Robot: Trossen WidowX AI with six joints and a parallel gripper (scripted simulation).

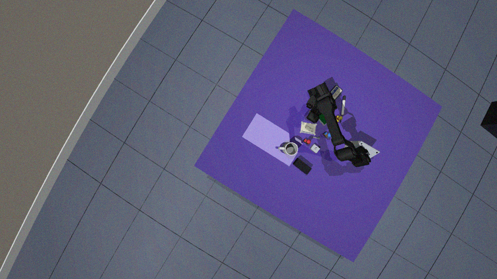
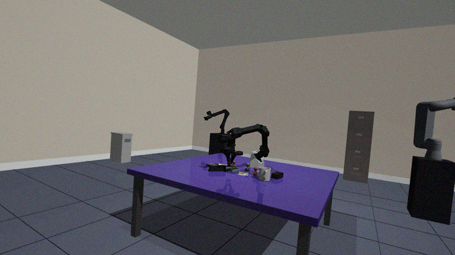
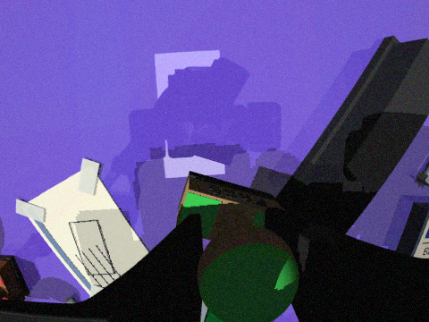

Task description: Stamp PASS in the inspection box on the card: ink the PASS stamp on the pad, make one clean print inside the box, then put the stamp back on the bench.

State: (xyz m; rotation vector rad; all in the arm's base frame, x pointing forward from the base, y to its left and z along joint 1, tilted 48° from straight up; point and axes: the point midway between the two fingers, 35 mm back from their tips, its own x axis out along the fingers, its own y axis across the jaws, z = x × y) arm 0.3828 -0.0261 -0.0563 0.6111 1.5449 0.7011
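Right now the green ink pad is 100 mm behind my gripper tip, 70 mm below it and 20 mm to the right of it. The rest, counted from my gripper tip: black bar (90 mm to the right, 60 mm below, 20 mm ahead); cream card (90 mm to the left, 80 mm below, 60 mm behind); green stamp (right at my gripper tip).
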